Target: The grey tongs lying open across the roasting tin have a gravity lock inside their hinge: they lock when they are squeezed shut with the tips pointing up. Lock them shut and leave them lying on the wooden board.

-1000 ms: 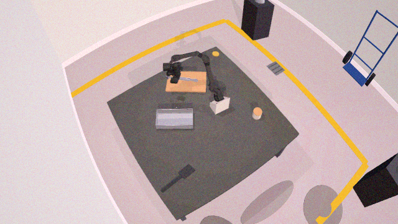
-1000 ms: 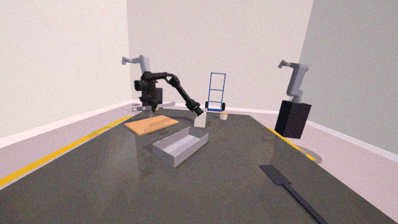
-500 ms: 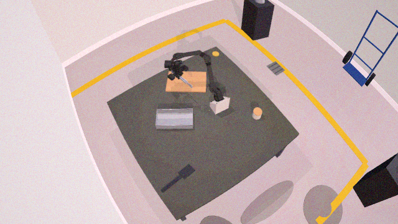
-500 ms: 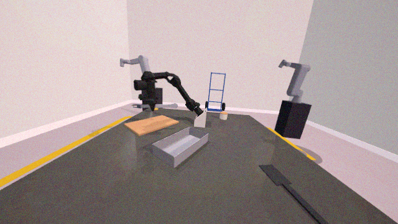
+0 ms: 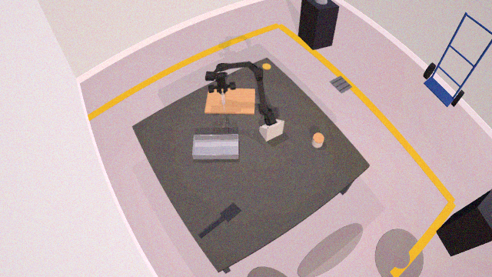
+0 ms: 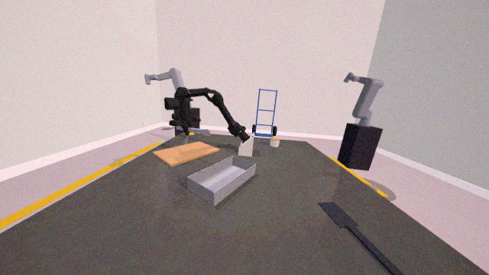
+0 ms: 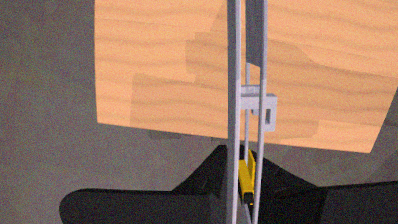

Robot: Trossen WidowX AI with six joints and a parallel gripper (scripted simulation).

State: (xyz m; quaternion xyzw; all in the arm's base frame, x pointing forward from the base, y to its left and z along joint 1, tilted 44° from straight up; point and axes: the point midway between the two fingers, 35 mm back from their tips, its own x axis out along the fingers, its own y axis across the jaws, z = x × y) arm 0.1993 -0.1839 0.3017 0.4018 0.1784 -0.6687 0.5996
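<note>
My gripper tip is now 10 mm past the yellow slider, 10 mm to the left of it and 40 mm below it. Also, from my gripper tip: wooden board 70 mm behind, 40 mm to the right, 130 mm below; then orange disc 490 mm behind, 250 mm to the right, 130 mm below; then roasting tin 190 mm ahead, 300 mm to the left, 110 mm below.
</note>
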